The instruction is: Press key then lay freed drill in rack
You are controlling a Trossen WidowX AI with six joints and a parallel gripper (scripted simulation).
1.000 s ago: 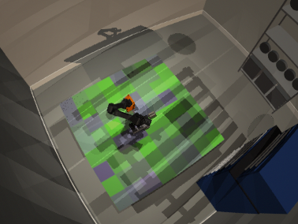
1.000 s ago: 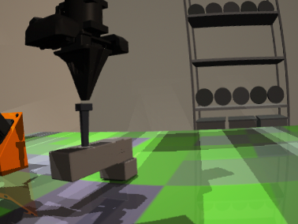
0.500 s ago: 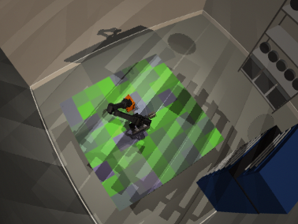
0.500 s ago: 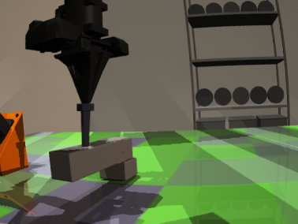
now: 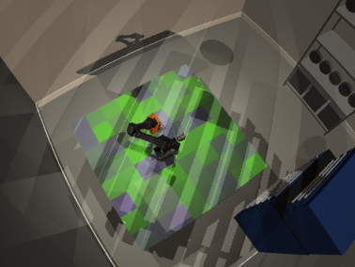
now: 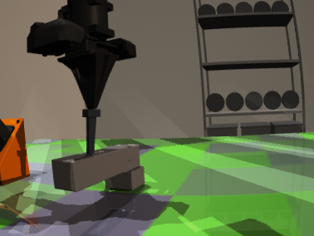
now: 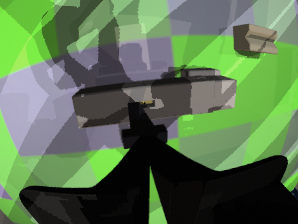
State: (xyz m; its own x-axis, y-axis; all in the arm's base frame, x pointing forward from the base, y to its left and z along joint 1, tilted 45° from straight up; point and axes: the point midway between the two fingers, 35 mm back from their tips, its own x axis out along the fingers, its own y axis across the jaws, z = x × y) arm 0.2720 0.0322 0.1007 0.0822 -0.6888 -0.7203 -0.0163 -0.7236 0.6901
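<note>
Now: gripper tip 30 mm above the key. Round my gripper tip: rack (80 mm behind, 200 mm to the left, 110 mm below); block (10 mm behind, 30 mm to the left, 90 mm below); drill (10 mm behind, 50 mm to the left, 80 mm below).
</note>
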